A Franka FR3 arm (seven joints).
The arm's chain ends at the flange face. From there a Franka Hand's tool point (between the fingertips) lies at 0.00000 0.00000 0.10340 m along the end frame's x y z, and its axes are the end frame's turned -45 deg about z.
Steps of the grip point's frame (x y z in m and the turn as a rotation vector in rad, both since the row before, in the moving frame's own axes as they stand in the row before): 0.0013, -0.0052, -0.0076, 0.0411, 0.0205, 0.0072; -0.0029, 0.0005, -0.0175, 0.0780, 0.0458, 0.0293
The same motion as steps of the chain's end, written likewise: -0.0013, -0.0001, -0.0075, 0.0436, -0.0146, 0.0072; 0.0005, 0.0115, -0.0171, 0.0875, -0.0228, 0.0293
